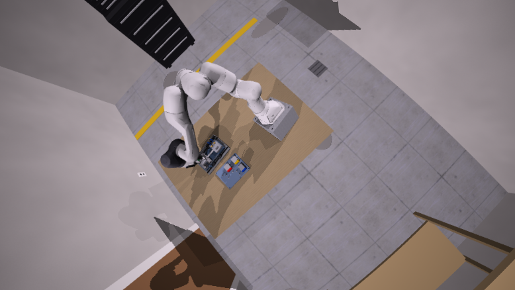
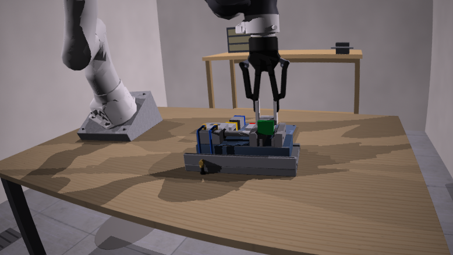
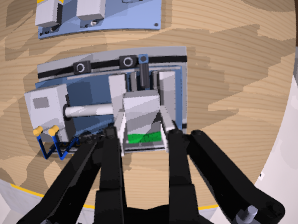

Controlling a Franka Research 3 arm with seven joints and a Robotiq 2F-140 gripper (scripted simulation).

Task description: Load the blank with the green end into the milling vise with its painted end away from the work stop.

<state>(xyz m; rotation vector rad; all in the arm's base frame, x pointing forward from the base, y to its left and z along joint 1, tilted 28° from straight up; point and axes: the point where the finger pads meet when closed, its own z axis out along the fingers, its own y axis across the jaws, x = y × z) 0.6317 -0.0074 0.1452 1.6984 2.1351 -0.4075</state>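
The green-ended blank is 4 cm below my hand. Also, from my hand: work stop rod (5 cm to the left, 5 cm below); fixed jaw (3 cm ahead, 1 cm to the left, 6 cm below); milling vise (6 cm behind, 1 cm to the right, 10 cm below).
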